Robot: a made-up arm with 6 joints. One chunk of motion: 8 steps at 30 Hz.
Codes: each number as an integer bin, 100 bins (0 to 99) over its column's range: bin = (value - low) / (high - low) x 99, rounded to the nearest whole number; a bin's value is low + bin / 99 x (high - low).
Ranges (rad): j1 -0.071..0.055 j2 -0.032..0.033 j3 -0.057..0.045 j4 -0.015..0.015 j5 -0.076..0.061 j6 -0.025..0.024
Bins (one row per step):
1: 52 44 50 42 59 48
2: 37 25 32 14 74 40
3: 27 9 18 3 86 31
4: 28 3 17 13 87 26
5: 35 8 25 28 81 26
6: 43 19 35 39 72 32
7: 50 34 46 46 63 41
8: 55 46 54 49 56 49
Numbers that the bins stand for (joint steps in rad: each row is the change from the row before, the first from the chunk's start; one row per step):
1: -0.00482 -0.00311 -0.00548 -0.00227 0.00565 -0.00124
2: -0.02391 -0.01559 -0.02403 -0.01076 0.02640 -0.00520
3: -0.03664 -0.02609 -0.03845 -0.01409 0.04301 -0.00966
4: -0.03536 -0.03003 -0.03948 -0.01106 0.04439 -0.01213
5: -0.02645 -0.02675 -0.03124 -0.00652 0.03609 -0.01213
6: -0.01627 -0.01953 -0.02094 -0.00318 0.02364 -0.00916
7: -0.00736 -0.00968 -0.00961 -0.00106 0.01118 -0.00471
8: -0.00100 -0.00180 -0.00136 -0.00015 0.00149 -0.00075

